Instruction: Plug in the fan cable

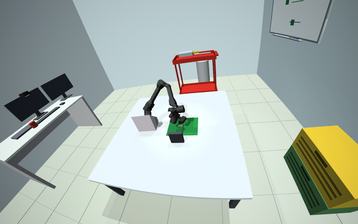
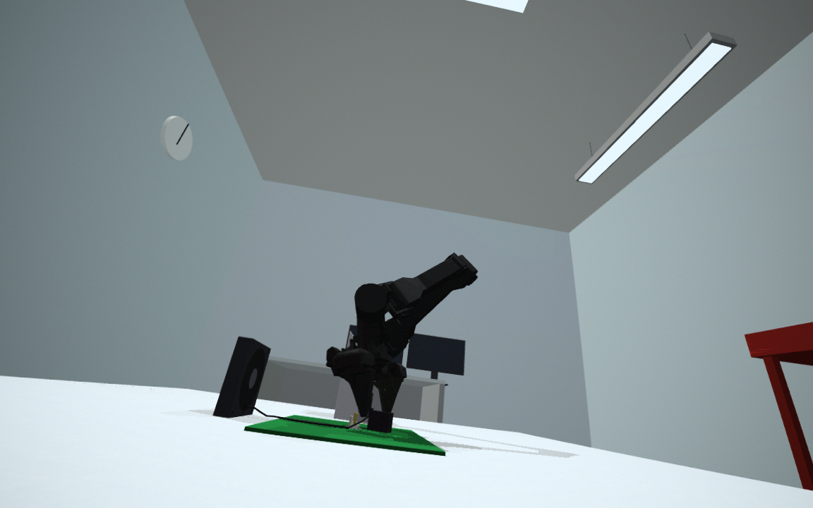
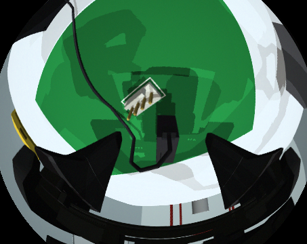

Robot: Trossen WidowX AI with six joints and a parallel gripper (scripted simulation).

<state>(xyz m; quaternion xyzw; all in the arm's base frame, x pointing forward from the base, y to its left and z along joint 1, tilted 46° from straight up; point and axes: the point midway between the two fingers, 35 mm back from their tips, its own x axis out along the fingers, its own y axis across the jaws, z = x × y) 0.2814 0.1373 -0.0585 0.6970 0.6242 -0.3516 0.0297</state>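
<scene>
The four-pin header is 40 mm to the right of my gripper tip, 20 mm below it and 10 mm ahead of it. Round my gripper tip: black plug: 10 mm to the left; then black fan: 230 mm to the right, 40 mm above, 20 mm ahead; then green board: 40 mm to the right, 40 mm below, 30 mm ahead.
</scene>
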